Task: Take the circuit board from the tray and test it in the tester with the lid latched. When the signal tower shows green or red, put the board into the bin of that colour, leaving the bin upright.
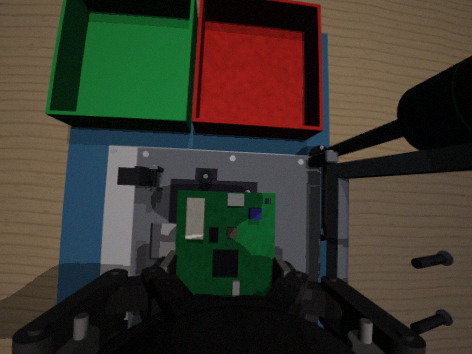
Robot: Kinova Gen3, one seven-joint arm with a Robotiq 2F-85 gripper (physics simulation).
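Frame: origin at the arm's base, x ahead, y right, z down, level; centimetres.
Where they show: gripper, fingertip midpoint: (224,264).
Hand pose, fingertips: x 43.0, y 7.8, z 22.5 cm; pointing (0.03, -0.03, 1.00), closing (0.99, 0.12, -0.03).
After its pixels a point has its place.
My gripper (224,264) @(x 43.0, y 7.8, z 22.5 cm) is shut on the circuit board (202,260) @(x 41.4, y 6.9, z 21.2 cm), with a finger at each side edge. The green board carries a white connector and dark chips. It hangs over the tester's grey plate (282,185) @(x 49.3, y 1.8, z 26.1 cm) and covers much of the dark board seat (175,200) @(x 39.9, y 2.6, z 21.2 cm); the gap below it cannot be judged. The tester's lid (400,162) @(x 53.8, y 1.1, z 16.8 cm), a black frame, stands open on the right. A black latch (135,176) @(x 36.8, y 0.6, z 21.6 cm) is at the plate's left. The green bin (135,65) @(x 33.5, y -14.5, z 31.5 cm) and the red bin (252,75) @(x 48.3, y -12.8, z 31.5 cm) stand upright side by side beyond the tester. The tray does not show.
A large dark cylinder (440,110) @(x 54.3, y -1.3, z 14.4 cm) with a rod reaches in from the right near the lid. Two dark pins (432,260) @(x 53.3, y 6.3, z 14.9 cm) (431,321) @(x 53.1, y 9.4, z 15.0 cm) show at the lower right. A blue base (82,200) @(x 26.7, y 2.0, z 31.9 cm) lies under the tester, on a wooden table (395,40) @(x 71.2, y -19.1, z 32.1 cm).
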